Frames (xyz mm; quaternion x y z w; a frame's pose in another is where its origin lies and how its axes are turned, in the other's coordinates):
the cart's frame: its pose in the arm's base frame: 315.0 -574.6 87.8 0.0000 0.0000 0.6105 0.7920
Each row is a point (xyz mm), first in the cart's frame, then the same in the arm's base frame.
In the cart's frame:
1: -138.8 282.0 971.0
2: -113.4 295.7 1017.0
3: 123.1 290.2 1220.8
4: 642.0 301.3 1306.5
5: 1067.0 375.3 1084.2
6: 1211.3 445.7 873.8
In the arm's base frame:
1: 7.0 -637.0 1058.8
2: 0.2 -609.0 1104.8
3: 65.7 -381.7 1308.6
4: 187.1 122.9 1394.3
5: 223.7 552.8 1172.0
6: 192.3 710.3 961.6

